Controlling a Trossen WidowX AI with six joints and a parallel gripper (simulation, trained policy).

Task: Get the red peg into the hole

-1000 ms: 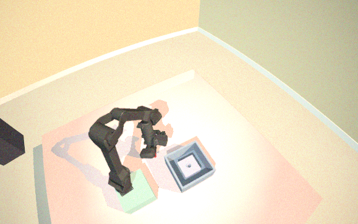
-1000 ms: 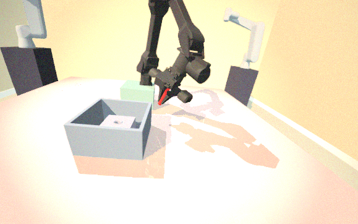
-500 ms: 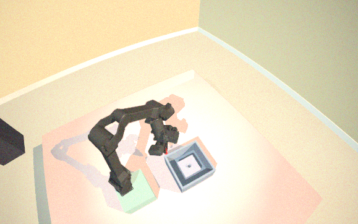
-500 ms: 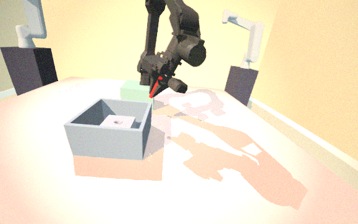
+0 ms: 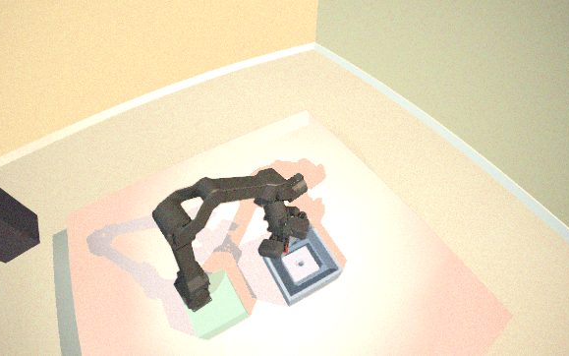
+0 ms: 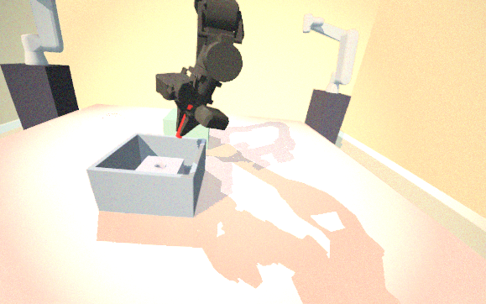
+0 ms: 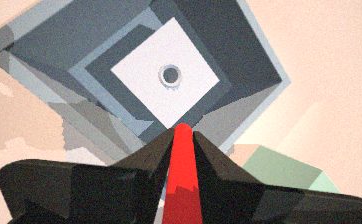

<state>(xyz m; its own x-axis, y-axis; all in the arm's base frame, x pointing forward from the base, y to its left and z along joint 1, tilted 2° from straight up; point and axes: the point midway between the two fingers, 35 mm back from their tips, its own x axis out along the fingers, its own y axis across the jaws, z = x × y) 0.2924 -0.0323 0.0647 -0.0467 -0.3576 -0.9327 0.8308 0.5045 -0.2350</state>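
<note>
Right now the grey box is 10 cm below my gripper tip, 4 cm to the right of it and 3 cm ahead of it. From my gripper tip the other things lie so: red peg: 3 cm above, 1 cm to the left.
</note>
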